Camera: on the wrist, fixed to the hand. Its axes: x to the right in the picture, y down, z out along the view.
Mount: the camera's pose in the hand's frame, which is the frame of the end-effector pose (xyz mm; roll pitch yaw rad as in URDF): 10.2 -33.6 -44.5 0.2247 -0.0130 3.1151
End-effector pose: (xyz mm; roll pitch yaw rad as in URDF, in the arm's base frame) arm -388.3 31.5 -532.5 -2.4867 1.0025 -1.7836
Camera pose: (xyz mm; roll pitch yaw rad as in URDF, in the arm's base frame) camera -399.8 -19.7 -511.1 2.6917 -0.9759 1.3814
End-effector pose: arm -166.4 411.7 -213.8 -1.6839 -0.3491 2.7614
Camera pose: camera -148.1 447.9 -174.2 1.9046 0.3769 -0.3909
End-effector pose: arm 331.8 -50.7 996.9 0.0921 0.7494 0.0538
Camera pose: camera 308.6 -81.4 955.2 0.1564 -0.7645 -3.1227
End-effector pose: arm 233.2 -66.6 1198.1 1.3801 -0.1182 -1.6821
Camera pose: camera 268.6 -85.7 1158.2 -1.1548 0.0897 1.4673
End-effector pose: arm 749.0 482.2 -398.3 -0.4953 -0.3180 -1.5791
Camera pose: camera 698.1 465.7 -417.1 0.7101 0.3190 1.5314
